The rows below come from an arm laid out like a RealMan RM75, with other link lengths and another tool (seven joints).
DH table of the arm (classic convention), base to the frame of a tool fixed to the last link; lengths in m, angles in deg. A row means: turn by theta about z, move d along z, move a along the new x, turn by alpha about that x. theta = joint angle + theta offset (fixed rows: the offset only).
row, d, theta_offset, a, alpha
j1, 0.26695, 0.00, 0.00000, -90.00
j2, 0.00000, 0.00, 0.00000, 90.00
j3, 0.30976, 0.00, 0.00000, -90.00
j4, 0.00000, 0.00, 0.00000, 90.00
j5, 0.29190, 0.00, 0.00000, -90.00
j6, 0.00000, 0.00, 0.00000, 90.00
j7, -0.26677, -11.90, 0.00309, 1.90
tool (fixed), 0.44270, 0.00, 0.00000, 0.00
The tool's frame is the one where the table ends.
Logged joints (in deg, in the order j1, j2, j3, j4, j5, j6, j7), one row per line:
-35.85 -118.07 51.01 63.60 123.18 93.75 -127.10
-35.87 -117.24 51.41 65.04 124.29 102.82 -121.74
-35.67 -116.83 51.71 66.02 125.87 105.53 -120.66
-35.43 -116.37 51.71 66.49 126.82 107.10 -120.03
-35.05 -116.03 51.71 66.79 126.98 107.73 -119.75
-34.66 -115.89 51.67 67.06 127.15 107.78 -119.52
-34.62 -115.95 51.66 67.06 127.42 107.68 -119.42
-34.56 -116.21 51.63 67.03 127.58 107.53 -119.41
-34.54 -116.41 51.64 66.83 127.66 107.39 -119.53
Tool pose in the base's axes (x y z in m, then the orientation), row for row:
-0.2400 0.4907 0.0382 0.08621 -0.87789 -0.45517 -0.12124
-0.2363 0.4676 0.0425 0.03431 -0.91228 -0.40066 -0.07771
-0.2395 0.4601 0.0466 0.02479 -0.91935 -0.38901 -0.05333
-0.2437 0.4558 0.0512 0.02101 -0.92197 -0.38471 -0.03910
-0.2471 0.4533 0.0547 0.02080 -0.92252 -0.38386 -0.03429
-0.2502 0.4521 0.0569 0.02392 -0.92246 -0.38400 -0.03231
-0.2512 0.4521 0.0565 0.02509 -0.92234 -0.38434 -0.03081
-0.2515 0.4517 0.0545 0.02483 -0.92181 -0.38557 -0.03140
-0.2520 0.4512 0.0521 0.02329 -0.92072 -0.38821 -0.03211
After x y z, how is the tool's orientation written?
As a quaternion, w x y z.
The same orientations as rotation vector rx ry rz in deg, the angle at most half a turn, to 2 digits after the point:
-149.89 -77.72 -20.70
-160.72 -70.58 -13.69
-162.92 -68.94 -9.45
-163.77 -68.34 -6.95
-163.89 -68.19 -6.09
-163.56 -68.09 -5.73
-163.42 -68.10 -5.46
-163.35 -68.33 -5.56
-163.32 -68.86 -5.70

